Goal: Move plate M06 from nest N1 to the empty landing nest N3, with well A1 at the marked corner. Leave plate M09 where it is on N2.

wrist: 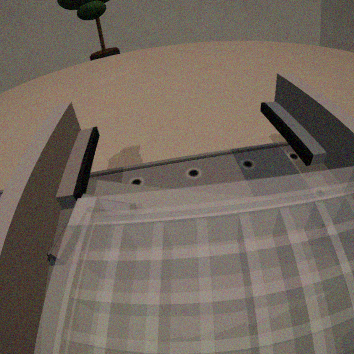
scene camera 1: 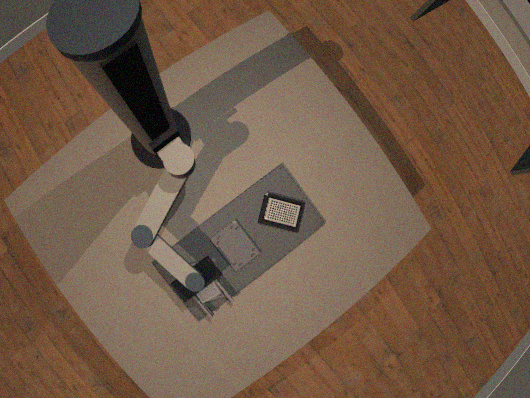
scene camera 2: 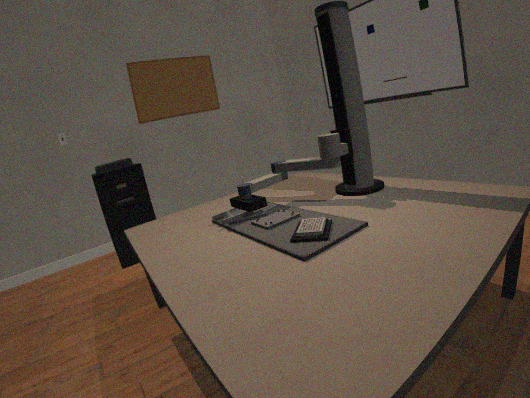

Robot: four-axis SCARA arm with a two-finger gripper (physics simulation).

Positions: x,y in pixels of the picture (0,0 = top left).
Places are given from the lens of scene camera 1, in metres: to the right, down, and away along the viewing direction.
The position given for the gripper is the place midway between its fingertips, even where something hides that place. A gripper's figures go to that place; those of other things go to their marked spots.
gripper [scene camera 1: 222,309]: -0.17, 0.43, 1.27
black-framed white well plate [scene camera 1: 278,211]: 0.05, 0.05, 1.33
